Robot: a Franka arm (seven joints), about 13 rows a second.
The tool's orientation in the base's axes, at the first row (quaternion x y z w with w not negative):
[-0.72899, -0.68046, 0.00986, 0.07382]
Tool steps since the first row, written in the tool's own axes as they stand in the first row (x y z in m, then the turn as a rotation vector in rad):
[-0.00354, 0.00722, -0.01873, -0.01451, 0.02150, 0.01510]
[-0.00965, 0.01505, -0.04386, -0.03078, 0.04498, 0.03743]
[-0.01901, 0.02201, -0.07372, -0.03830, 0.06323, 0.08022]
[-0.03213, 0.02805, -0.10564, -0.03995, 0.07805, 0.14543]
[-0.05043, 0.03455, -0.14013, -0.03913, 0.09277, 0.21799]
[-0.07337, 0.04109, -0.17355, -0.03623, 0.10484, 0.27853]
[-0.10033, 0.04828, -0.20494, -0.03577, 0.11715, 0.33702]
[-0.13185, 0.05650, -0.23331, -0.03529, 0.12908, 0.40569]
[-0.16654, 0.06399, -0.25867, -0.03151, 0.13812, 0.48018]
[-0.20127, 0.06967, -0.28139, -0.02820, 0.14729, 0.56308]
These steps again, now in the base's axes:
[0.00904, -0.00574, 0.01734, 0.01849, -0.01435, -0.01878]
[0.01923, -0.01467, 0.04072, 0.03799, -0.02989, -0.04511]
[0.02887, -0.02722, 0.06860, 0.05060, -0.03448, -0.09028]
[0.03755, -0.04364, 0.09831, 0.05767, -0.03091, -0.15670]
[0.04660, -0.06548, 0.13005, 0.06398, -0.02419, -0.23017]
[0.05522, -0.09184, 0.16033, 0.06920, -0.01637, -0.29125]
[0.06396, -0.12203, 0.18819, 0.07471, -0.01118, -0.35054]
[0.07304, -0.15654, 0.21253, 0.07868, -0.00498, -0.41985]
[0.08081, -0.19387, 0.23372, 0.07936, 0.00522, -0.49428]
[0.08649, -0.23087, 0.25251, 0.07917, 0.01574, -0.57709]

